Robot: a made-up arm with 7 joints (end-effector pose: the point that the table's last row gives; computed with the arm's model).
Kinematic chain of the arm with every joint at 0, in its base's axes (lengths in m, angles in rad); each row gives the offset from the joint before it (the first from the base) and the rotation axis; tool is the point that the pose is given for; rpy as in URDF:
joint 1: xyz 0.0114 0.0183 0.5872 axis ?
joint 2: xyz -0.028 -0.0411 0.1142 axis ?
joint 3: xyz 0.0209 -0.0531 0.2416 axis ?
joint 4: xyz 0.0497 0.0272 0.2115 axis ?
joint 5: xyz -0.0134 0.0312 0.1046 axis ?
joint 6: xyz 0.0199 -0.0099 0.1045 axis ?
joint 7: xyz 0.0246 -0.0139 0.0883 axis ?
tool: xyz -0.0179 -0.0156 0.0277 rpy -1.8 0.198 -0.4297
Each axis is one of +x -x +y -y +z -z.
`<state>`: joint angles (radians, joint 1 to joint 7).
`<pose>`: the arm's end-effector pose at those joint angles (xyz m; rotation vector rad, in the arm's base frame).
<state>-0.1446 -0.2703 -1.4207 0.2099 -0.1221 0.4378 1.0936</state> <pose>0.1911 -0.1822 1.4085 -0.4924 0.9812 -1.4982</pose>
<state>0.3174 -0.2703 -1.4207 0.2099 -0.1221 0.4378 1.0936</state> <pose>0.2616 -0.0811 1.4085 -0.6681 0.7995 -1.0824</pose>
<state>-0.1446 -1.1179 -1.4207 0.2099 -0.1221 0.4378 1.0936</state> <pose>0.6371 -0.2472 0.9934 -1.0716 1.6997 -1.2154</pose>
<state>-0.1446 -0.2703 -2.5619 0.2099 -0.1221 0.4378 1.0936</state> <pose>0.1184 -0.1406 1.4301 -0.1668 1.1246 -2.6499</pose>
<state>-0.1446 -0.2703 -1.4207 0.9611 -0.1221 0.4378 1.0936</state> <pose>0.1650 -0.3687 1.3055 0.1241 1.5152 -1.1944</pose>
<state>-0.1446 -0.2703 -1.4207 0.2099 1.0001 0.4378 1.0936</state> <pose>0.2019 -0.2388 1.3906 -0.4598 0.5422 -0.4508</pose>
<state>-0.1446 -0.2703 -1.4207 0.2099 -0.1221 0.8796 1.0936</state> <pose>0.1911 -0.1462 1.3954 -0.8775 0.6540 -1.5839</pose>
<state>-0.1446 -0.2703 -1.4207 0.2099 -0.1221 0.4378 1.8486</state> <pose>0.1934 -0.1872 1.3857 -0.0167 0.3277 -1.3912</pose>
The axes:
joint 1: +z
joint 2: -y
joint 3: +z
joint 4: +y
joint 5: +z
joint 6: -y
joint 7: +x

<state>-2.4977 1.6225 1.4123 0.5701 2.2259 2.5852 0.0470</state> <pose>0.4901 0.2993 0.6735 -0.9054 -0.0933 -0.8363</pose>
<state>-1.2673 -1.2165 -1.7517 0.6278 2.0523 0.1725 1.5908</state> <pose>-0.1301 -0.6771 0.8653 1.1996 0.5182 -0.8241</pose>
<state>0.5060 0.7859 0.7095 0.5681 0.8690 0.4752 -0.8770</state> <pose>-0.3989 -0.1415 1.3287 -1.6912 -2.0215 -0.1548</pose>
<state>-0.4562 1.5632 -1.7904 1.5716 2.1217 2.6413 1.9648</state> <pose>-0.5280 -0.0627 0.7461 -0.8233 1.8381 0.1107</pose>
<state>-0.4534 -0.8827 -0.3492 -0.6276 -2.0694 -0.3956 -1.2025</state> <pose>0.3583 -0.1907 1.2400 0.0576 -2.8480 0.2310</pose>
